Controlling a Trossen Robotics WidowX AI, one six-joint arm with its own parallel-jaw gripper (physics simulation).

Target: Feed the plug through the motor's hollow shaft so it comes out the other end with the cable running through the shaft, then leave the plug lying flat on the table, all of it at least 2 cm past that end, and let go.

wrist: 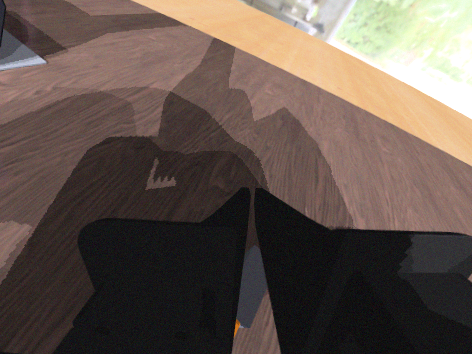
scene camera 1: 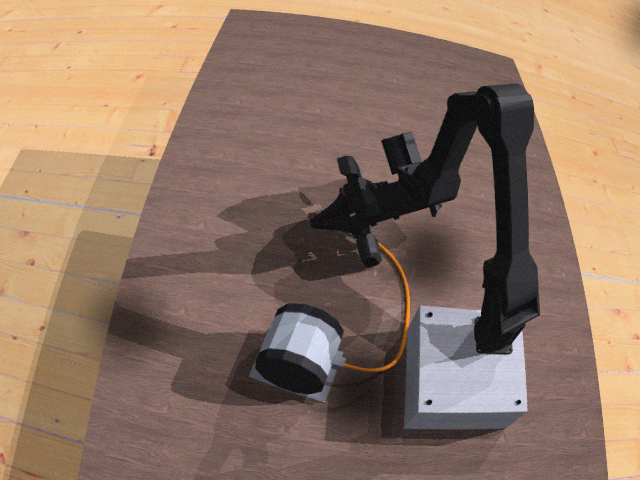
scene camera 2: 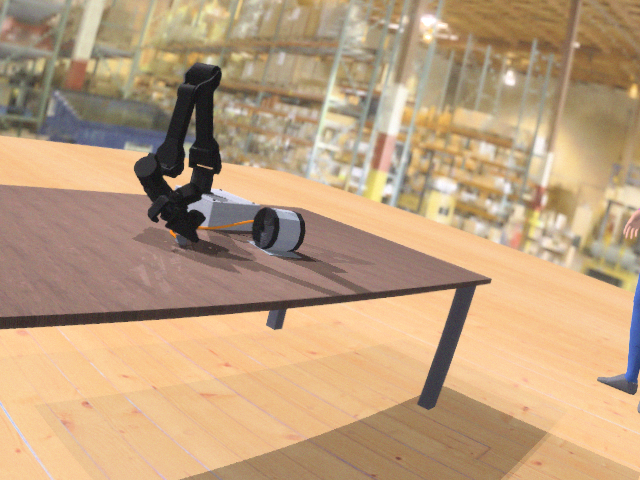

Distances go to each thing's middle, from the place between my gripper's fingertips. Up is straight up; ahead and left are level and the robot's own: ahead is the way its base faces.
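Labels:
Grey plug (wrist: 253, 286): 4 cm behind my hand, 1 cm to the right of it, 1 cm below it.

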